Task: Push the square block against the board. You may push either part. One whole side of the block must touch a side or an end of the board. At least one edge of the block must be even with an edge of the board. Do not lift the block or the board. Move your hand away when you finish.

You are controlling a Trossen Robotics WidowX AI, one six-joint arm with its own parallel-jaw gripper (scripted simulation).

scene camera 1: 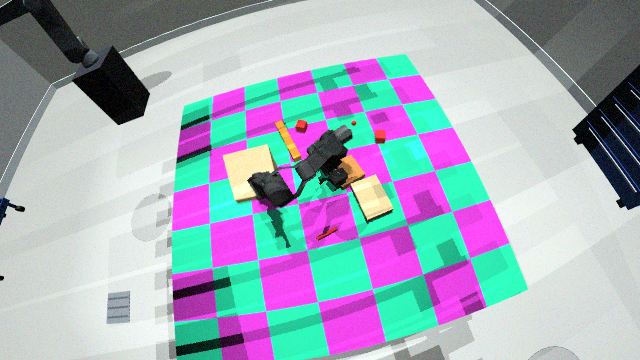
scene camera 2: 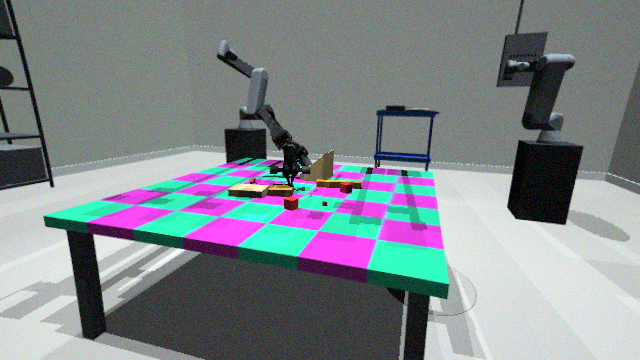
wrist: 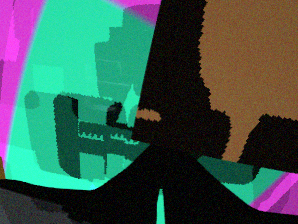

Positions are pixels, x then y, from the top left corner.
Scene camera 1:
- tan board: 373, 202
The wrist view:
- gripper: 164, 143
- orange-brown square block: 213, 85
